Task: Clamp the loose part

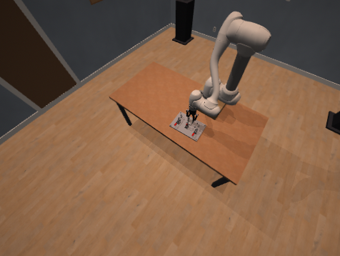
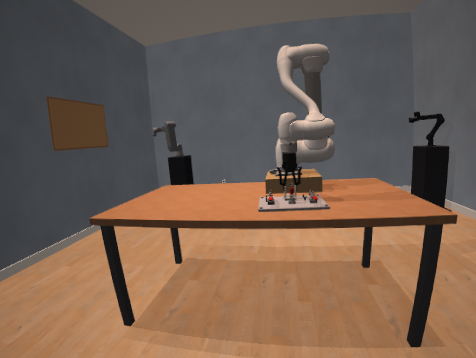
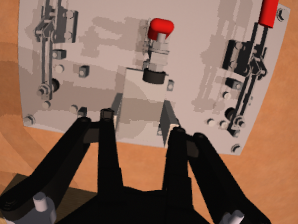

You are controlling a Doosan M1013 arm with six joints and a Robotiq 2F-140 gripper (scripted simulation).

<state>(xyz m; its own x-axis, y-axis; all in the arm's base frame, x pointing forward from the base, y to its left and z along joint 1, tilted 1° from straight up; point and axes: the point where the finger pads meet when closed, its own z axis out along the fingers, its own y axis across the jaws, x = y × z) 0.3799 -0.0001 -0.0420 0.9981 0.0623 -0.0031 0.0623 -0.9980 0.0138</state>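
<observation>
Now: hand 3 cm above the loose part. The rest, counted from my hand: fixture (5 cm ahead, 5 cm below).
</observation>
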